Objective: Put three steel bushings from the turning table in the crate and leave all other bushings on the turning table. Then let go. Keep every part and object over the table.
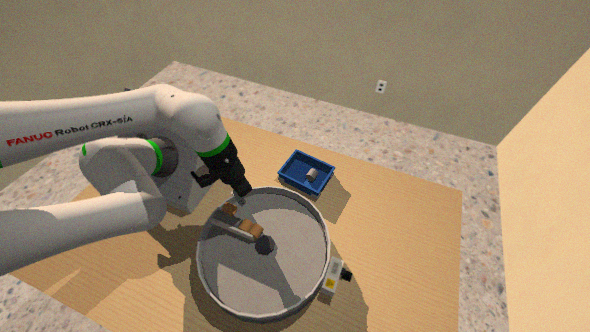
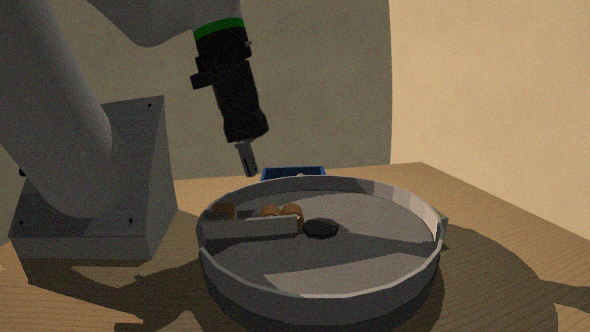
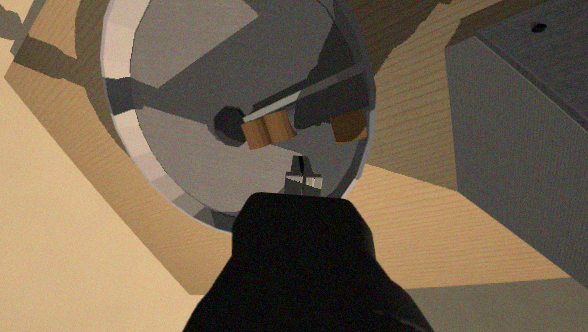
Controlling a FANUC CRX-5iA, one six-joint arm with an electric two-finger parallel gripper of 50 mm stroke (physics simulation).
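Places are measured from the arm's base along level axes (x ahead, y left, z up), in metres.
Where they show: gripper, fingertip midpoint: [image 1: 242,203] [image 2: 252,174] [image 3: 299,165]; arm's base at its link origin: [image 1: 161,156].
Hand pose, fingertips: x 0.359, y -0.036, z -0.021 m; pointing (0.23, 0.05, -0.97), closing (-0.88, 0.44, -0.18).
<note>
Things, the pixels of their top centre, and the offset from my fingertips. "pt": a spot on its surface instead.
- blue crate at its top centre: [image 2: 293,173] [image 1: 306,169] 0.113 m ahead, 0.279 m left, 0.092 m down
- steel bushing at its top centre: [image 1: 312,172] 0.138 m ahead, 0.282 m left, 0.099 m down
- bronze-coloured bushing at its top centre: [image 3: 349,130] [image 2: 222,204] [image 1: 228,206] 0.061 m back, 0.009 m right, 0.051 m down
- straight bar at a spot on its surface: [image 3: 272,106] pt 0.021 m ahead, 0.070 m right, 0.055 m down
- black hub at its top centre: [image 2: 320,225] [image 3: 230,128] [image 1: 265,244] 0.110 m ahead, 0.066 m right, 0.081 m down
- small grey device at a spot on its surface: [image 1: 332,276] pt 0.344 m ahead, 0.069 m right, 0.083 m down
The blue crate [image 1: 299,183] [image 2: 265,174] stands behind the turning table [image 1: 327,250] [image 2: 320,311] [image 3: 118,55]. One steel bushing [image 1: 311,174] lies in it. On the turning table, two bronze-coloured bushings [image 1: 246,225] [image 2: 270,210] [image 3: 279,126] [image 1: 256,230] [image 2: 292,211] [image 3: 256,134] lie side by side against the straight bar, near the hub. Another bronze-coloured bushing [image 1: 229,209] [image 2: 223,210] [image 3: 349,126] is near the rim. The area between them is shadowed; I cannot make out a steel bushing there. My gripper [image 1: 241,201] [image 2: 252,175] [image 3: 299,165] is shut and empty, above the turning table's crate-side part.
The straight bar [image 1: 230,229] [image 2: 250,228] [image 3: 272,106] runs from the rim towards the black hub [image 1: 265,245] [image 2: 320,228] [image 3: 229,126]. A small grey device [image 1: 332,276] with a black knob sits outside the rim. The robot's grey base [image 2: 150,200] [image 3: 500,150] stands beside the turning table.
</note>
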